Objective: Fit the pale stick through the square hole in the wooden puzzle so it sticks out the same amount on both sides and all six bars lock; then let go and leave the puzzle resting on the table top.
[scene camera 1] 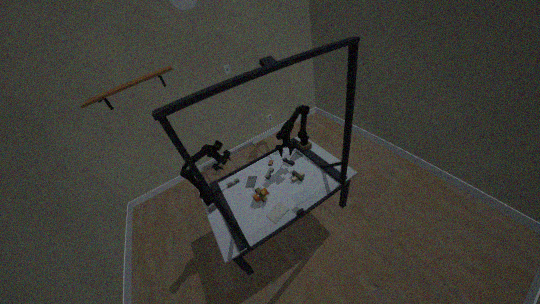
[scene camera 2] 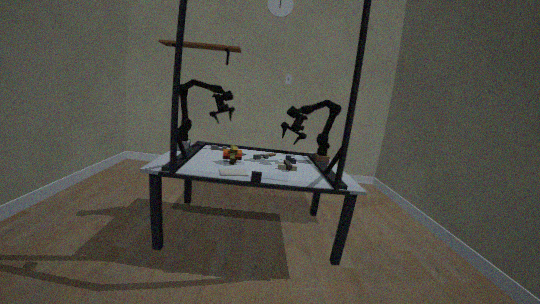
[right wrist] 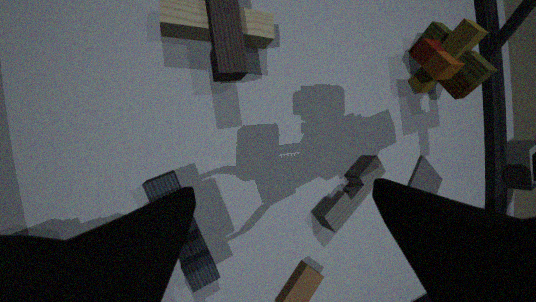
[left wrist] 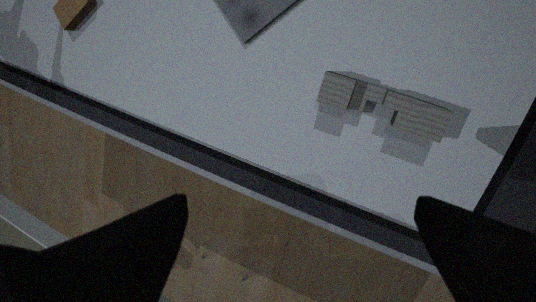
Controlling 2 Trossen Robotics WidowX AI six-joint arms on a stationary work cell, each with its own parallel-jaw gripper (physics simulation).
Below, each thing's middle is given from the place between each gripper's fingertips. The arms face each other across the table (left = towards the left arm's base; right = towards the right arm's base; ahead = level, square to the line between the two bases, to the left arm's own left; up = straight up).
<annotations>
I see the pale stick (right wrist: 193,27) 16 cm behind my right hand, 14 cm below it and 1 cm to the left of it.
Now: left hand 38 cm past the pale stick, 44 cm to the left of it and 19 cm above it.
</annotations>
